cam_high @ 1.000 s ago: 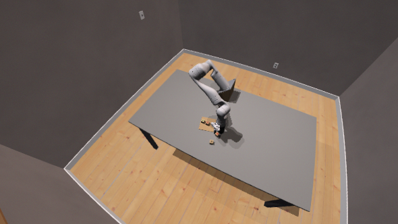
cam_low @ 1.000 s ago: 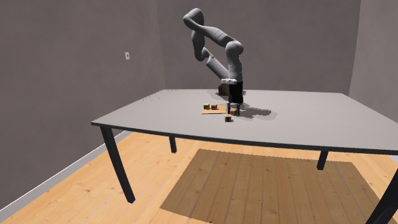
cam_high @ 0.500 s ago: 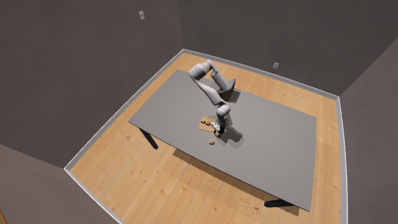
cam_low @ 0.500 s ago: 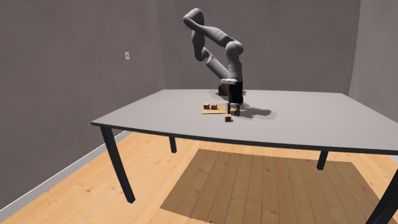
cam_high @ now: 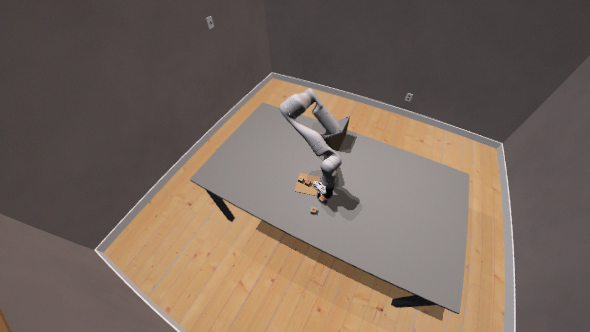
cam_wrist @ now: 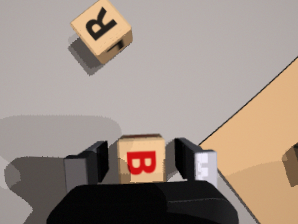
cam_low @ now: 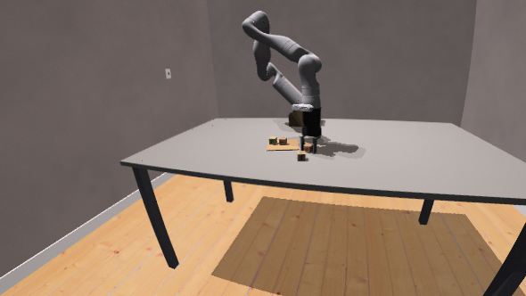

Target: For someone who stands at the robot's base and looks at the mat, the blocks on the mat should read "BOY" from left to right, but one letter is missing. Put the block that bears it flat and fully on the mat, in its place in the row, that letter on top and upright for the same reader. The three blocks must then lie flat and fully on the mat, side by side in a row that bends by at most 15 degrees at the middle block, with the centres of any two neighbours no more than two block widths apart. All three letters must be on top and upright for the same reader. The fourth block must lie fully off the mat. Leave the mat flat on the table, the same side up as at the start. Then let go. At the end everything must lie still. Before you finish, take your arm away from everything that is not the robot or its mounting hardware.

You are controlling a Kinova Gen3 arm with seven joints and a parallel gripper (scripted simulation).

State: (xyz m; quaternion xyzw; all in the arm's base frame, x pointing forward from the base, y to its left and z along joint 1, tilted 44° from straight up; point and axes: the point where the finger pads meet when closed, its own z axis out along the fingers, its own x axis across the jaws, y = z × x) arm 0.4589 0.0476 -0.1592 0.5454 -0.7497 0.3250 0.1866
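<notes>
The mat is 13 cm to the right of my hand, 6 cm behind it and 2 cm below it. The rest, counted from my hand: R block 9 cm ahead, 1 cm to the right.
</notes>
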